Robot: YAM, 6 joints.
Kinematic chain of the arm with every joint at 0, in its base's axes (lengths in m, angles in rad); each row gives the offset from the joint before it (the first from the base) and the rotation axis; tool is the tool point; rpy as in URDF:
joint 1: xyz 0 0 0.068 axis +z
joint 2: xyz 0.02 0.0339 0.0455 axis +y
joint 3: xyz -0.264 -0.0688 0 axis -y
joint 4: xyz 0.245 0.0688 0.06 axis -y
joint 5: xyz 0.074 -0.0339 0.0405 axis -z
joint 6: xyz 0.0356 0 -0.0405 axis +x
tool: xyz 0 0 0 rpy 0 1.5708 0
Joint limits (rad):
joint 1: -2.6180..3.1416
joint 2: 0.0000..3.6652
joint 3: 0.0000..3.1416
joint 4: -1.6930..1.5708
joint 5: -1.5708..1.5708
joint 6: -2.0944..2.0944
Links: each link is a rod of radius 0.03 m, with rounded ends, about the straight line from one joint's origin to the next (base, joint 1, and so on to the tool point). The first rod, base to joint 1, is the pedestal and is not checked.
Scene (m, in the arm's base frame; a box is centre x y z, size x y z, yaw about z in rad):
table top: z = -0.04
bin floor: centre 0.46 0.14 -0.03 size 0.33 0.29 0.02 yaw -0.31
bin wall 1: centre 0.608 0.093 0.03 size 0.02 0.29 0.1 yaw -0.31
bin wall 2: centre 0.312 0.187 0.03 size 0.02 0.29 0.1 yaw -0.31
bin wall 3: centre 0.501 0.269 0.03 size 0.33 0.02 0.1 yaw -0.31
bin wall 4: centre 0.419 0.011 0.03 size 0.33 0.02 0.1 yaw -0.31
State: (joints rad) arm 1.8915 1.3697 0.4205 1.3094 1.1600 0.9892
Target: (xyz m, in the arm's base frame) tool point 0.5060 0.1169 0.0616
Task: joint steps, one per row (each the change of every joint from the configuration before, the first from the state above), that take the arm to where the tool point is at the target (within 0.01 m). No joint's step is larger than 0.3 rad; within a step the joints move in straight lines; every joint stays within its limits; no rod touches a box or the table.
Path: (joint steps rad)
1: -0.2683 0.1701 0.1944 -0.0427 -0.0385 0.0000
2: -0.2682 0.1702 0.1943 -0.0427 -0.0385 0.0000
3: -0.2683 0.1701 0.1944 -0.0427 -0.0384 0.0000
4: -0.2682 0.1701 0.1943 -0.0428 -0.0385 0.0000
5: -0.2683 0.1701 0.1944 -0.0427 -0.0385 0.0000
6: -0.2682 0.1702 0.1943 -0.0427 -0.0385 0.0000
7: -0.0007 0.2209 -0.0190 -0.0491 -0.0176 0.0000

